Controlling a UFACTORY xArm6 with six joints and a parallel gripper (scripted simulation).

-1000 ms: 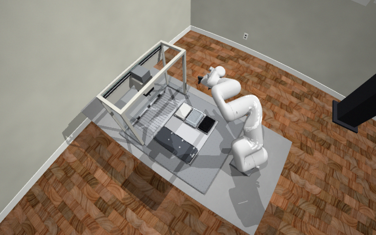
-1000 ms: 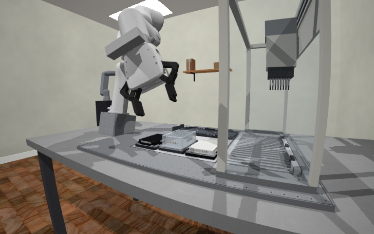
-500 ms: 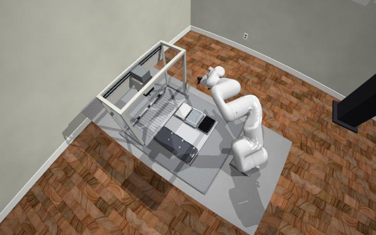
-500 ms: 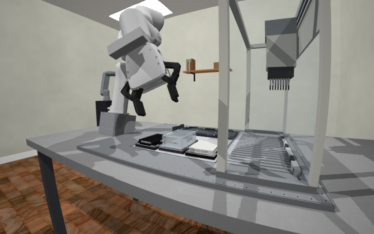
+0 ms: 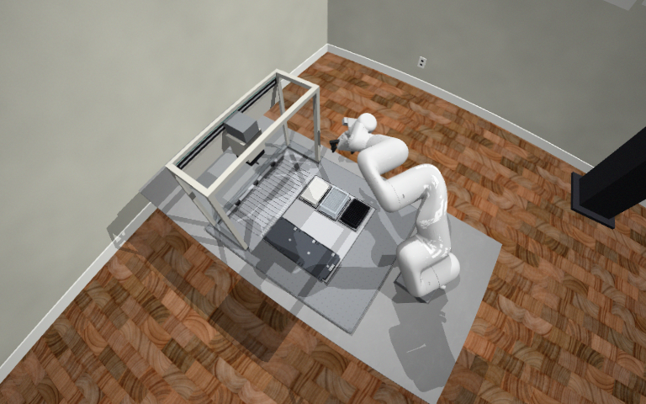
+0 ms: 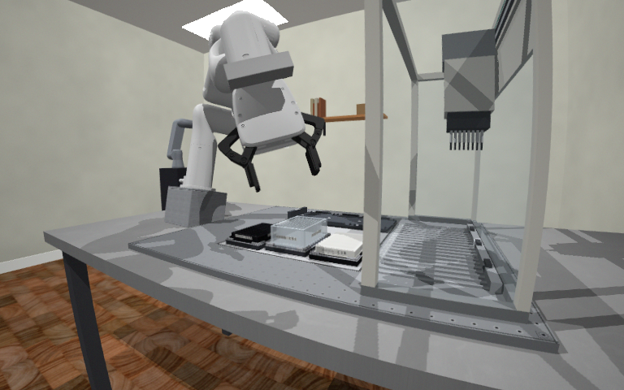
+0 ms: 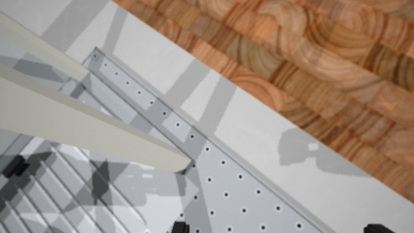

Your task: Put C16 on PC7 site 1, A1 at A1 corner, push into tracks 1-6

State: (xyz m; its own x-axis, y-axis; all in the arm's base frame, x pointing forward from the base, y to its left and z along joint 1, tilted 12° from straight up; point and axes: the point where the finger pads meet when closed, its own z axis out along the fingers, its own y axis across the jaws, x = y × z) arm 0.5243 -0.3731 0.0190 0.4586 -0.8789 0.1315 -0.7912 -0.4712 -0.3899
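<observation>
Right now the white 384-well plate C16 is 5 cm ahead of my hand, 17 cm to the left of it and 15 cm below it. The rest, counted from my hand: clear deep-well block C51: 6 cm behind, 19 cm to the left, 14 cm below; nest S3: 5 cm ahead, 17 cm to the left, 16 cm below; frame post: 13 cm ahead, 8 cm above.
</observation>
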